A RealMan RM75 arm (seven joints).
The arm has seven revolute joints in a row. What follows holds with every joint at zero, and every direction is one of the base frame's. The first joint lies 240.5 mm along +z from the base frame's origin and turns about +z. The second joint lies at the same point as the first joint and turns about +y. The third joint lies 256 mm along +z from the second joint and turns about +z. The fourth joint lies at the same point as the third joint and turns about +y. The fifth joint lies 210 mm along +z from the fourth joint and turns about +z. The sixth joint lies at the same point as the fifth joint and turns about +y. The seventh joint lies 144 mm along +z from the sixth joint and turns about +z. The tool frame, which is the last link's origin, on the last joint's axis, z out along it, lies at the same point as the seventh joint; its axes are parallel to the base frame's.
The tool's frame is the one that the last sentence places.
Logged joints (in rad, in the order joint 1, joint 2, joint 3, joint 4, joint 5, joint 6, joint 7), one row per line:
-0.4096, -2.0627, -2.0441, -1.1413, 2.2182, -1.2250, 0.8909
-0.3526, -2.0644, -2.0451, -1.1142, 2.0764, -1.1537, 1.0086
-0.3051, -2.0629, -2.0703, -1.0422, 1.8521, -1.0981, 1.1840
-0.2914, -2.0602, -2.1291, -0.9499, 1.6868, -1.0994, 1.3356
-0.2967, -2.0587, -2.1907, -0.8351, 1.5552, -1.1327, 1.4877
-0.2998, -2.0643, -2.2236, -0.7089, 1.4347, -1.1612, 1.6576
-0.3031, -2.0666, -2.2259, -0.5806, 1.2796, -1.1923, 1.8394
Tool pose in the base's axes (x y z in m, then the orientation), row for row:
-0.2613, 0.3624, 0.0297, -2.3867, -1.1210, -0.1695
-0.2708, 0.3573, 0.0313, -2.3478, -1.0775, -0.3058
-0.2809, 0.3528, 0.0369, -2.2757, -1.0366, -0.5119
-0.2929, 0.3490, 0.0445, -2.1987, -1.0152, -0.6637
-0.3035, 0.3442, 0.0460, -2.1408, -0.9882, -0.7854
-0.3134, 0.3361, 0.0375, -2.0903, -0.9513, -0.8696
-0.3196, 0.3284, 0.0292, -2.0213, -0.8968, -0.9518
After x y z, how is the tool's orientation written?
As a rotation vector, in radians.
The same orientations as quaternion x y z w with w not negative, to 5 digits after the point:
-0.87527, -0.41110, -0.06216, 0.24707
-0.86982, -0.39919, -0.11329, 0.26688
-0.85316, -0.38862, -0.19191, 0.29029
-0.83245, -0.38437, -0.25128, 0.31007
-0.81543, -0.37641, -0.29916, 0.32232
-0.80163, -0.36483, -0.33349, 0.33626
-0.78367, -0.34769, -0.36902, 0.35888

